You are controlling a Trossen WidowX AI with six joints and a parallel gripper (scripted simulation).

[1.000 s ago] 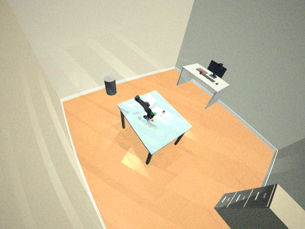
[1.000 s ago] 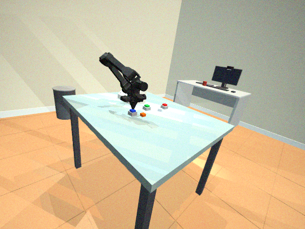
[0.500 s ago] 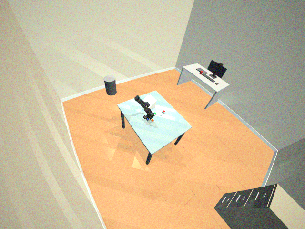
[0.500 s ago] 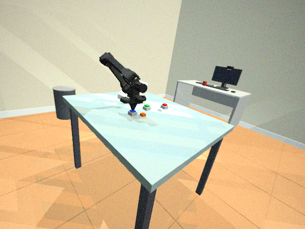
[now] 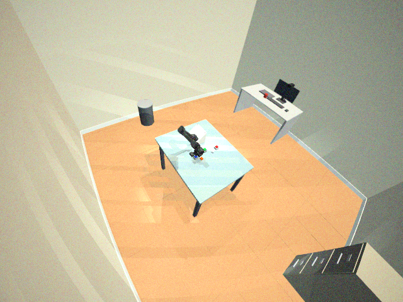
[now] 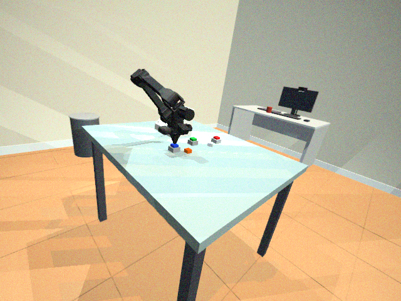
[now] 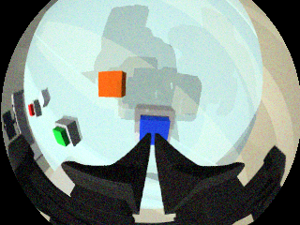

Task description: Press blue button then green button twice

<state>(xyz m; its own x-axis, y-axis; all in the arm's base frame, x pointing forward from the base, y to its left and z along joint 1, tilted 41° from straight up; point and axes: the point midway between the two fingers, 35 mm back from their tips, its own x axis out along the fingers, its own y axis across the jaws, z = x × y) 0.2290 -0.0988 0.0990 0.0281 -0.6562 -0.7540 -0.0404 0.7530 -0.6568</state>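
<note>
Right now the blue button is 10 mm below my gripper tip. Also, from my gripper tip: white block: 260 mm to the left, 30 mm below, 20 mm ahead; then orange block: 60 mm to the left, 50 mm ahead, 30 mm below; then green button: 170 mm to the left, 40 mm behind, 10 mm below.
</note>
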